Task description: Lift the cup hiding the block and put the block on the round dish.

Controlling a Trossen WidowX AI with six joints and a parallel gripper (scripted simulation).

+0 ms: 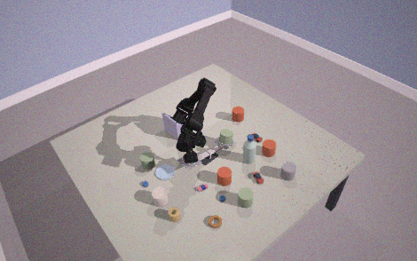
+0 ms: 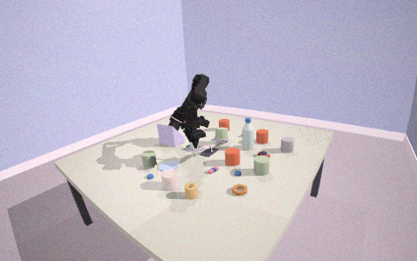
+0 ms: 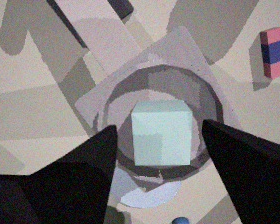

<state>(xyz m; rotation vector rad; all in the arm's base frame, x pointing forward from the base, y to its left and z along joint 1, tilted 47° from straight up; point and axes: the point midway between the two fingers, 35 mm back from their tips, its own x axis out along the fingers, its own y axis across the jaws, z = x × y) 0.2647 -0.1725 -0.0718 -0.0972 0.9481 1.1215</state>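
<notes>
Right now the round light-blue dish is 90 mm behind my gripper tip, 100 mm to the right of it and 80 mm below it. Round my gripper tip: teal block (right at my gripper tip); pink-and-blue piece (130 mm ahead, 50 mm to the right, 80 mm below); balance (10 mm ahead, 120 mm to the left, 50 mm below).
</notes>
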